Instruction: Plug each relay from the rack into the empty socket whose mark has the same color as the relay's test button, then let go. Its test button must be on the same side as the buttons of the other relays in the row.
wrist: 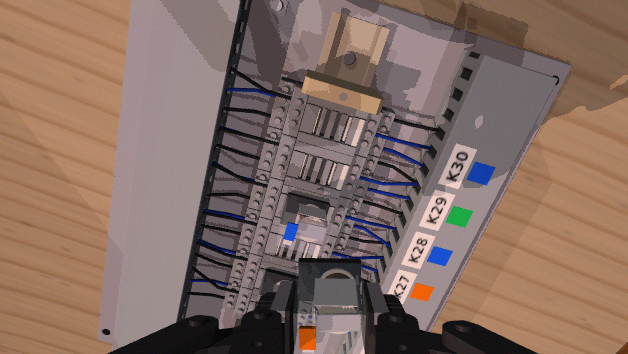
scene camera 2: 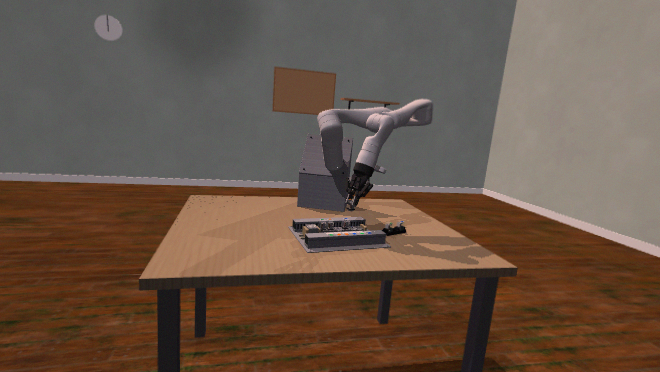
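Seen in the pictures: gripper, fingertip midpoint: [wrist: 329,304] [scene camera 2: 350,205]; arm's base, link origin: [scene camera 2: 333,162].
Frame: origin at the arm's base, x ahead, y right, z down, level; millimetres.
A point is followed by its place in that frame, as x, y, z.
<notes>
My gripper [scene camera 2: 351,205] @(385, 171, 102) [wrist: 329,304] @(385, 171, 102) is shut on a clear relay [wrist: 336,292] @(386, 158, 94) with an orange test button, at the left in the wrist view. It is above and behind the panel in the scene view. The socket row [wrist: 274,172] @(350, 155, 203) has two empty sockets [wrist: 334,125] @(385, 122, 205) [wrist: 325,168] @(382, 148, 198) at its upper end. Below them sits a relay [wrist: 312,232] @(376, 172, 161) with a blue button at the left. Another seated relay is partly hidden. Marks show blue [wrist: 481,173] @(473, 140, 186) for K30, green [wrist: 459,216] @(466, 169, 186) for K29, blue [wrist: 439,256] @(459, 199, 186) for K28 and orange [wrist: 422,292] @(453, 228, 186) for K27. The black rack [scene camera 2: 395,231] @(429, -36, 216) holds relays.
Wire ducts [scene camera 2: 345,241] [wrist: 170,165] run along both sides of the row, with black and blue wires between. A tan end block [wrist: 342,94] @(388, 100, 189) stands at the row's upper end. The grey robot pedestal [scene camera 2: 321,190] @(5, 62, 136) stands behind the panel on the table [scene camera 2: 225,260] @(416, 650, 230).
</notes>
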